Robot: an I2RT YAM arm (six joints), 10 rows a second.
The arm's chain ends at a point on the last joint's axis. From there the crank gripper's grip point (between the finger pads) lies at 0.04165 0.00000 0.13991 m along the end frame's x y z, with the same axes.
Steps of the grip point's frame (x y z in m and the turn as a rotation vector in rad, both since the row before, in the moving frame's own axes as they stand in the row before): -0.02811, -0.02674, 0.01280, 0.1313, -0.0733, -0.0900; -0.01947, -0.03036, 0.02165, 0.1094, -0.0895, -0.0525; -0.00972, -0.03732, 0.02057, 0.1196, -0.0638, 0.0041; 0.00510, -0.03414, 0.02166, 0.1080, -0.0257, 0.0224; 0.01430, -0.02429, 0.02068, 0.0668, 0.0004, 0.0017; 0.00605, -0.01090, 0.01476, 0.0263, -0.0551, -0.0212; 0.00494, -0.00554, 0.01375, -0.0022, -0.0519, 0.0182; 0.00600, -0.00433, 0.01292, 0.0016, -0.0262, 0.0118; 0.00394, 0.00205, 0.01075, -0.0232, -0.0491, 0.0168; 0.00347, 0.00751, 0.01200, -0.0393, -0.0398, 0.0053; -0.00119, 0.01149, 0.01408, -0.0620, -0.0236, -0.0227
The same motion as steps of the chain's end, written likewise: -0.01680, -0.00499, 0.01159, 0.1313, -0.0733, -0.0900; -0.00637, -0.01306, 0.01945, 0.1094, -0.0895, -0.0525; -0.00077, -0.02063, 0.01919, 0.1196, -0.0638, 0.0041; 0.00854, -0.01989, 0.02140, 0.1080, -0.0257, 0.0224; 0.01424, -0.01502, 0.02101, 0.0668, 0.0004, 0.0017; 0.01387, -0.00639, 0.01274, 0.0263, -0.0551, -0.0212; 0.01226, -0.00654, 0.01178, -0.0022, -0.0519, 0.0182; 0.00968, -0.00458, 0.01188, 0.0016, -0.0262, 0.0118; 0.01089, -0.00186, 0.00892, -0.0232, -0.0491, 0.0168; 0.00908, 0.00178, 0.01057, -0.0393, -0.0398, 0.0053; 0.00203, 0.00370, 0.01338, -0.0620, -0.0236, -0.0227
